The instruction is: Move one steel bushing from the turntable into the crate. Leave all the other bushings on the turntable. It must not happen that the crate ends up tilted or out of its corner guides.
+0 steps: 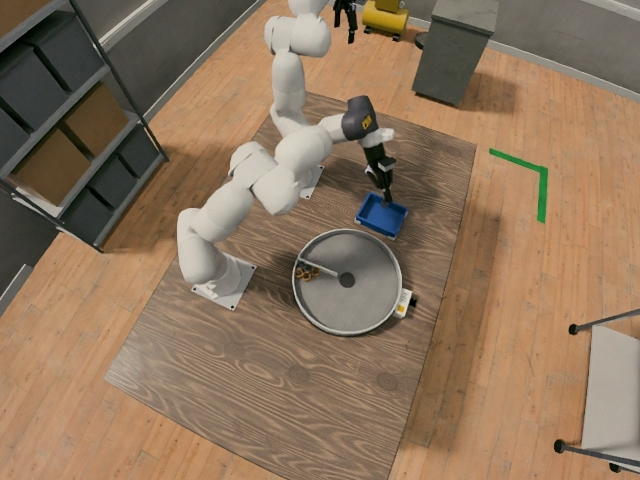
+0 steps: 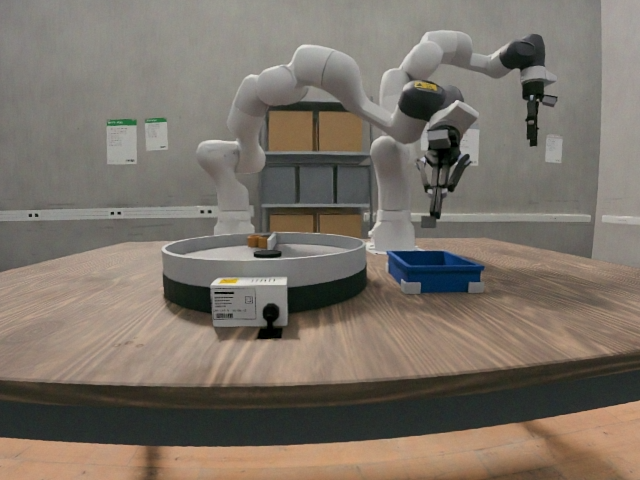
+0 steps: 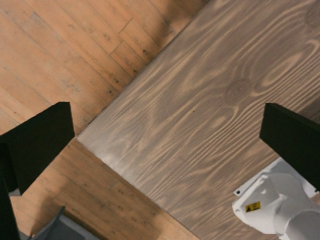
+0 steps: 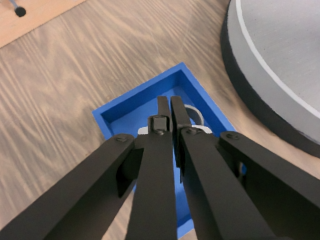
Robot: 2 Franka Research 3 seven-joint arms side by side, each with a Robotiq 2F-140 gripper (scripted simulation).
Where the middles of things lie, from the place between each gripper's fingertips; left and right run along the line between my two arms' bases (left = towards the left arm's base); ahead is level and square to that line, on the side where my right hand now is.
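My right hand point(image 2: 434, 215) is 10 mm to the left of the blue crate point(image 2: 433, 279) and 10 mm short of it, and it is 140 mm above the crate. As for the turntable point(image 1: 363, 293), counted from that same right hand it is 360 mm to the right, 10 mm ahead and 110 mm below.
My left hand point(image 2: 532, 142) is 560 mm to the left of the blue crate, 500 mm short of it and 390 mm above it. From my left hand, the turntable is 910 mm to the right and 510 mm ahead, and 360 mm below.
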